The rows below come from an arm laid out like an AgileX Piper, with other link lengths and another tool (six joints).
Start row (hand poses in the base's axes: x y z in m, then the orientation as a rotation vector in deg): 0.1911, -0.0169, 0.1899, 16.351, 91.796, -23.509
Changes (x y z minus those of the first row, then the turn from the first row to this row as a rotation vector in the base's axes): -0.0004, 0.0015, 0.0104, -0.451, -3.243, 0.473; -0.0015, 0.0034, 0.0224, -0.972, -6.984, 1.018; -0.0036, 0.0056, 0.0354, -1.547, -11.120, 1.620; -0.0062, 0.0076, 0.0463, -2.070, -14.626, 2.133; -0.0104, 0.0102, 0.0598, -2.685, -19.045, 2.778; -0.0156, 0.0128, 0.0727, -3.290, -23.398, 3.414; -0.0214, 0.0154, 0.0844, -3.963, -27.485, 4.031; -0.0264, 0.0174, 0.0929, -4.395, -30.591, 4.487; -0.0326, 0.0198, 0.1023, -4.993, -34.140, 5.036; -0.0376, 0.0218, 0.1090, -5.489, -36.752, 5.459; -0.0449, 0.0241, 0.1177, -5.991, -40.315, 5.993; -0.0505, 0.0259, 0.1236, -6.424, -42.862, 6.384; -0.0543, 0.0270, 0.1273, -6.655, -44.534, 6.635; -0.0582, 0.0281, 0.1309, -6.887, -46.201, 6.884; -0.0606, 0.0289, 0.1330, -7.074, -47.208, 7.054; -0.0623, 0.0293, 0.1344, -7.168, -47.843, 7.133; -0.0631, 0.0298, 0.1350, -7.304, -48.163, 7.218; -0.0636, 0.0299, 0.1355, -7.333, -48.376, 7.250
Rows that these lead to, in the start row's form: 0.1907, -0.0154, 0.2003, 16.157, 88.554, -22.852; 0.1896, -0.0135, 0.2123, 15.925, 84.816, -22.091; 0.1875, -0.0113, 0.2253, 15.660, 80.684, -21.246; 0.1849, -0.0093, 0.2362, 15.400, 77.175, -20.551; 0.1807, -0.0067, 0.2497, 15.096, 72.764, -19.639; 0.1755, -0.0041, 0.2626, 14.787, 68.421, -18.735; 0.1697, -0.0015, 0.2743, 14.398, 64.322, -17.946; 0.1647, 0.0005, 0.2828, 14.163, 61.225, -17.293; 0.1585, 0.0029, 0.2922, 13.795, 57.666, -16.601; 0.1535, 0.0049, 0.2989, 13.468, 55.036, -16.116; 0.1462, 0.0072, 0.3076, 13.171, 51.486, -15.357; 0.1406, 0.0090, 0.3135, 12.898, 48.933, -14.858; 0.1368, 0.0101, 0.3172, 12.758, 47.270, -14.497; 0.1329, 0.0112, 0.3208, 12.616, 45.611, -14.138; 0.1305, 0.0120, 0.3229, 12.484, 44.599, -13.940; 0.1288, 0.0124, 0.3243, 12.437, 43.965, -13.817; 0.1280, 0.0129, 0.3249, 12.321, 43.628, -13.786; 0.1275, 0.0130, 0.3254, 12.303, 43.416, -13.740
